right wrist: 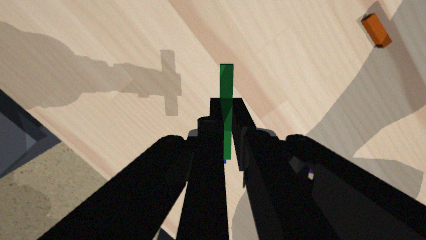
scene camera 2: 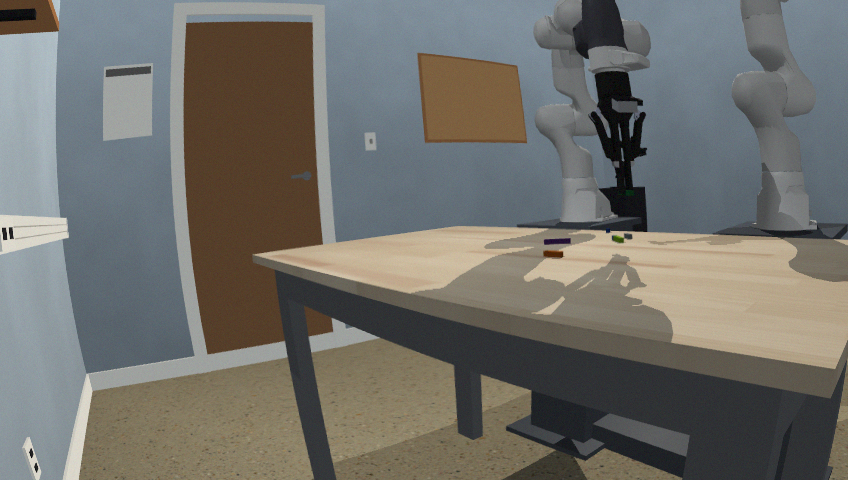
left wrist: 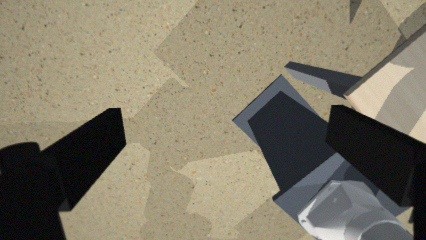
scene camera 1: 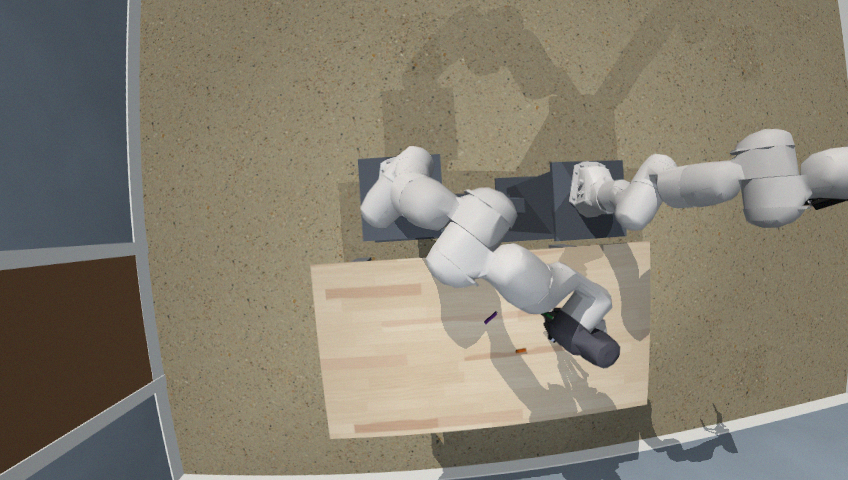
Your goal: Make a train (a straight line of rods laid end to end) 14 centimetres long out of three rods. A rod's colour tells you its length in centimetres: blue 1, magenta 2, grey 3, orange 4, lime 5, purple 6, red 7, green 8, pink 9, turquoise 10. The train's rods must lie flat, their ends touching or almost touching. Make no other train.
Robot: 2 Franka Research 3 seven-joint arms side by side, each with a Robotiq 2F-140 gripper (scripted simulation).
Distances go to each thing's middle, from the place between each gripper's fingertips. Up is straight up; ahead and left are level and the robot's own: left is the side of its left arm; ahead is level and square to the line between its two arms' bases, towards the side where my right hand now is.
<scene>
I see the green rod (right wrist: 226,70) 30 mm below my right hand (scene camera 2: 625,193).
Now: the green rod 460 mm ahead of my left hand, 790 mm to the right of it and 310 mm below it.
</scene>
